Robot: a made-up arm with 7 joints. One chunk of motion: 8 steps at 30 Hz.
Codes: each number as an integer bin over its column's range. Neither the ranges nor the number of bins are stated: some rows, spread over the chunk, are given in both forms.
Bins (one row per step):
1: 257 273 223 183 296 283 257
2: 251 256 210 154 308 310 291
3: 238 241 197 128 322 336 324
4: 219 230 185 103 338 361 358
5: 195 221 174 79 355 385 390
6: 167 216 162 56 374 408 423
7: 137 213 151 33 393 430 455
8: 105 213 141 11 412 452 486
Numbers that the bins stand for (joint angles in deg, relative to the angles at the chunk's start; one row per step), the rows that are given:
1: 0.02 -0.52 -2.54 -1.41 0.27 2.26 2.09
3: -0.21 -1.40 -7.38 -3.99 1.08 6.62 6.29
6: -1.04 -2.08 -13.88 -7.37 2.71 12.53 12.49
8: -1.77 -2.16 -17.79 -9.48 3.90 16.15 16.43
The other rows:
2: -0.05 -0.99 -4.96 -2.77 0.64 4.48 4.22
4: -0.43 -1.70 -9.61 -5.16 1.58 8.67 8.42
5: -0.71 -1.95 -11.65 -6.29 2.12 10.64 10.42
7: -1.39 -2.16 -15.93 -8.45 3.31 14.34 14.49

